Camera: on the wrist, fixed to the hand. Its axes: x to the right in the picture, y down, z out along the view.
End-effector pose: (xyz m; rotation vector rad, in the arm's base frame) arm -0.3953 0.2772 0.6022 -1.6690 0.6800 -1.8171
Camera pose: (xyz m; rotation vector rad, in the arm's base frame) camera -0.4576 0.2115 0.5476 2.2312 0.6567 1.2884
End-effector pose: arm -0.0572 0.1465 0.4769 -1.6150 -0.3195 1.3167
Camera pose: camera -0.0240 0.0815 0.4004 -0.6574 -1.6591 0.5142
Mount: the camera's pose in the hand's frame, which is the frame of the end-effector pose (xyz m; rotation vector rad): 0.0115 0.0803 -0.0678 -0.2236 -0.5977 -1.4591
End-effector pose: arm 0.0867 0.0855 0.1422 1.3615 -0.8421 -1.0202
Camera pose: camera 0.1609 0.0945 0.2169 1.3982 0.0514 -2.6260
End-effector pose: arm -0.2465 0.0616 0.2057 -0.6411 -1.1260 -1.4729
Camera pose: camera -0.1596 0.0017 0.2123 0.2856 1.6948 2.1982
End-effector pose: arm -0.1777 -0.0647 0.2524 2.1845 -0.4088 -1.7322
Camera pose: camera -0.1109 -0.1374 0.2904 -1.2275 -1.1418 2.0447
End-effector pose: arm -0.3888 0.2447 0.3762 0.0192 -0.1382 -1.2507
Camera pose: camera -0.3016 0.2550 0.3173 -0.5394 -0.5624 -2.6978
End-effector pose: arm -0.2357 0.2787 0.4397 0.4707 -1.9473 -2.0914
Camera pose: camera -0.2227 0.2057 0.5150 -0.8185 0.7633 1.6396
